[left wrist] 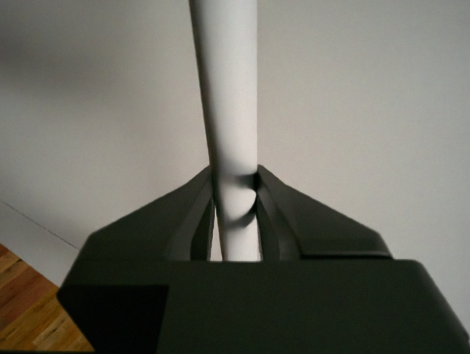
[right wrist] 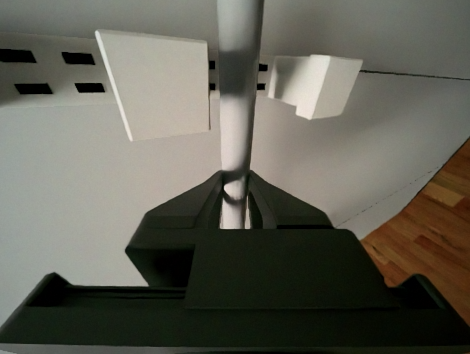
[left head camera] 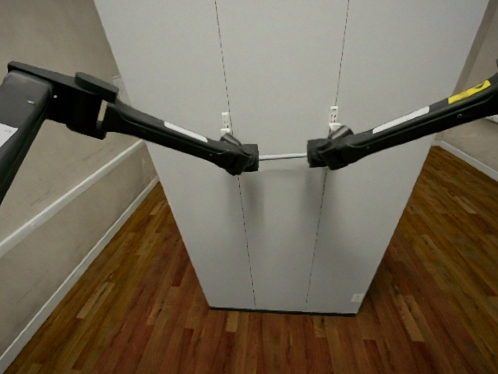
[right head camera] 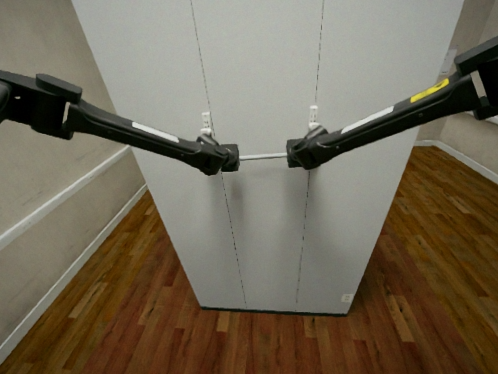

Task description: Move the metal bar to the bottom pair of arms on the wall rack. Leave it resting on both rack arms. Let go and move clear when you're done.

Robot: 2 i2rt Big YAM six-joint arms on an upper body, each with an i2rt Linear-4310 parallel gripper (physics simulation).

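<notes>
The metal bar (left head camera: 282, 157) (right head camera: 262, 156) (left wrist: 227, 90) (right wrist: 237, 115) runs nearly level in front of the panel. My left gripper (left head camera: 251, 158) (right head camera: 231, 157) (left wrist: 235, 175) and my right gripper (left head camera: 315, 153) (right head camera: 294, 153) (right wrist: 235, 176) are both shut on it. In the right wrist view the bar crosses a slotted rack strip (right wrist: 50, 70), between a higher rack arm (right wrist: 160, 85) at its left and the lowest visible rack arm (right wrist: 330, 87) at its right. Contact with either arm cannot be told. The head views show upper parts of the left strip (left head camera: 225, 120) (right head camera: 206, 120) and right strip (left head camera: 334, 115) (right head camera: 313, 114); my wrists hide the rest.
A tall grey panel (left head camera: 280, 240) (right head camera: 265, 240) stands on the wooden floor (left head camera: 150, 340) (right head camera: 150, 345) and carries the rack. A small outlet (left head camera: 357, 298) (right head camera: 346, 298) is near its lower right corner. A room wall with a white rail (left head camera: 65, 192) (right head camera: 60, 187) is at the left.
</notes>
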